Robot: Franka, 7 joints.
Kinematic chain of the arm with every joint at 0, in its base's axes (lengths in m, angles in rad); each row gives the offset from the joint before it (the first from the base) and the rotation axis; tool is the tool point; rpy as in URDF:
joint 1: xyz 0 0 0.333 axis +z
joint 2: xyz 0 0 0 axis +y
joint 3: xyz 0 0 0.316 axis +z
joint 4: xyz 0.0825 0 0 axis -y
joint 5: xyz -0.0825 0 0.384 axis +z
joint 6: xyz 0 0 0 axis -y
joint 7: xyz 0.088 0 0 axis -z
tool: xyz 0 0 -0.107 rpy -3.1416 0 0
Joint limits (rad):
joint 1: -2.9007..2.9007
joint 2: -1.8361..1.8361
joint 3: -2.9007..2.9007
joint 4: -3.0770..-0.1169
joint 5: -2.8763..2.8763
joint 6: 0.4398..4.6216
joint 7: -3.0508..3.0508
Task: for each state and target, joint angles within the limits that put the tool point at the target. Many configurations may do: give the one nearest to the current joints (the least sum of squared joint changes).
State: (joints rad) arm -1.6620 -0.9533 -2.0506 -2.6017 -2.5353 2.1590 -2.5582
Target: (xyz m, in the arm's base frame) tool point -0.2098 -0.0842 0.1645
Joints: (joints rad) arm -1.7956 -0.9908 -1.9325 -3.0770 -2.5352 2.4528 -2.5582
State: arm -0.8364 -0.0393 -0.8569 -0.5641 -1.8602 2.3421 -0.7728
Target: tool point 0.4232 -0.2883 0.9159
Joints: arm -0.3275 -0.0835 -0.2986 -1.2689 -1.9084 2.6709 -0.7728
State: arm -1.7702 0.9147 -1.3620 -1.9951 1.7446 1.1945 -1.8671
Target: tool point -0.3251 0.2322 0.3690
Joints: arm -2.1492 0.9024 -2.0076 -2.5557 1.5266 1.1381 -1.8671
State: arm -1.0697 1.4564 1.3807 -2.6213 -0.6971 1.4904 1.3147
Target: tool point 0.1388 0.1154 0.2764
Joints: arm -1.3882 1.4917 1.6219 -2.8695 -0.4376 1.0923 1.3147
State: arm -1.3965 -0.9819 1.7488 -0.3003 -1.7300 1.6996 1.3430
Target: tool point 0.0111 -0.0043 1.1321
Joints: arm -1.4207 -0.1268 1.5001 -0.1169 -1.9086 1.5083 1.3430
